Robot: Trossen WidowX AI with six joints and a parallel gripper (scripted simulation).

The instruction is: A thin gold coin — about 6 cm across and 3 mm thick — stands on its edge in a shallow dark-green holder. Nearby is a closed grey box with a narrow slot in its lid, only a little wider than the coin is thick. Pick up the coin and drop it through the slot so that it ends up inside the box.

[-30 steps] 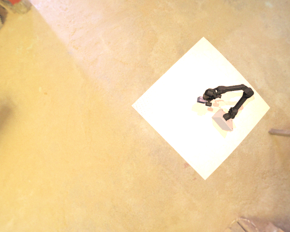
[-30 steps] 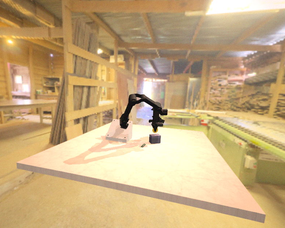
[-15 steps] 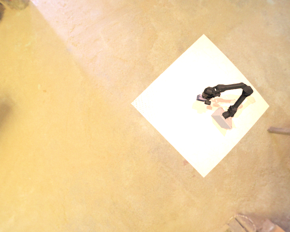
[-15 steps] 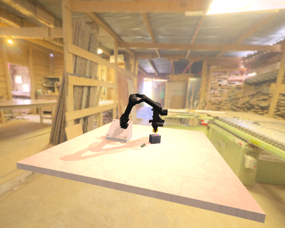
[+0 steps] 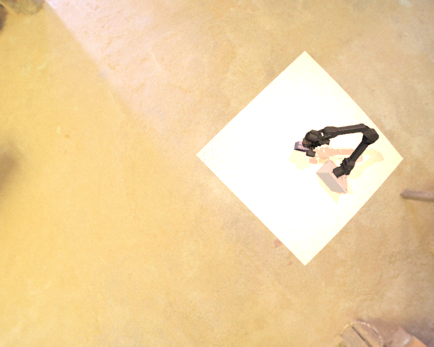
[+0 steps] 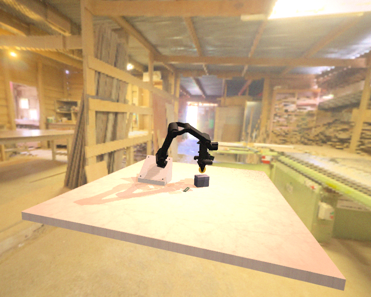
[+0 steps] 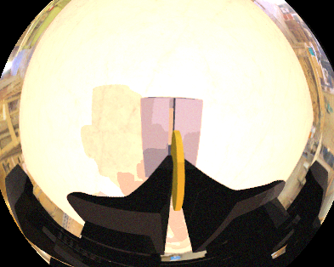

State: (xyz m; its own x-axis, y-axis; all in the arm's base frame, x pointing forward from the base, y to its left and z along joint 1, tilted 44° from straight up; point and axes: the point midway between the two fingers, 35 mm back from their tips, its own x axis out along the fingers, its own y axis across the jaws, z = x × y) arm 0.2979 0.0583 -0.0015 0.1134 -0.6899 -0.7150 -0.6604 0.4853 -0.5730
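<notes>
The gold coin is 2 cm above my gripper tip.
</notes>
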